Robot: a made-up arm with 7 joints. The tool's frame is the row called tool.
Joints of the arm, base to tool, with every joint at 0 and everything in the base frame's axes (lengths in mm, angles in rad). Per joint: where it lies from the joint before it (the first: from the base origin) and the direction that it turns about. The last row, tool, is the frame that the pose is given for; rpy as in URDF.
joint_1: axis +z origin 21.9 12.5 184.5
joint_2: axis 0 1 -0.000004 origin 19.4 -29.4 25.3
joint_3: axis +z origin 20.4 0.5 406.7
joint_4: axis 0 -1 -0.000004 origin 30.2 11.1 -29.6
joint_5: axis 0 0.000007 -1 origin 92.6 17.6 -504.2
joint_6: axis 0 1 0.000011 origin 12.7 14 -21.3
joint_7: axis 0 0.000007 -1 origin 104.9 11.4 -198.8
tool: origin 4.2 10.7 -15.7 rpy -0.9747 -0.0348 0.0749
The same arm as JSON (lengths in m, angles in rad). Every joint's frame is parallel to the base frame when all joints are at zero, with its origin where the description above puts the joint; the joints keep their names.
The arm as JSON. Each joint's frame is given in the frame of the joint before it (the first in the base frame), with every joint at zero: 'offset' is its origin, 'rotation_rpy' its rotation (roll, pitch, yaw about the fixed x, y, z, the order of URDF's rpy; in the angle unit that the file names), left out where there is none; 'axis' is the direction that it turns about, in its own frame. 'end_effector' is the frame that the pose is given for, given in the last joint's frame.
{
  "length_unit": "m",
  "angle_unit": "rad",
  "chain": [
    {
      "id": "joint_1",
      "offset": [
        0.0219,
        0.0125,
        0.1845
      ],
      "axis": [
        0.0,
        0.0,
        1.0
      ]
    },
    {
      "id": "joint_2",
      "offset": [
        0.0194,
        -0.0294,
        0.0253
      ],
      "axis": [
        0.0,
        1.0,
        0.0
      ]
    },
    {
      "id": "joint_3",
      "offset": [
        0.0204,
        0.0005,
        0.4067
      ],
      "axis": [
        0.0,
        0.0,
        1.0
      ]
    },
    {
      "id": "joint_4",
      "offset": [
        0.0302,
        0.0111,
        -0.0296
      ],
      "axis": [
        0.0,
        -1.0,
        0.0
      ]
    },
    {
      "id": "joint_5",
      "offset": [
        0.0926,
        0.0176,
        -0.5042
      ],
      "axis": [
        0.0,
        0.0,
        -1.0
      ]
    },
    {
      "id": "joint_6",
      "offset": [
        0.0127,
        0.014,
        -0.0213
      ],
      "axis": [
        0.0,
        1.0,
        0.0
      ]
    },
    {
      "id": "joint_7",
      "offset": [
        0.1049,
        0.0114,
        -0.1988
      ],
      "axis": [
        0.0,
        0.0,
        -1.0
      ]
    }
  ],
  "end_effector": {
    "offset": [
      0.0042,
      0.0107,
      -0.0157
    ],
    "rotation_rpy": [
      -0.9747,
      -0.0348,
      0.0749
    ]
  }
}

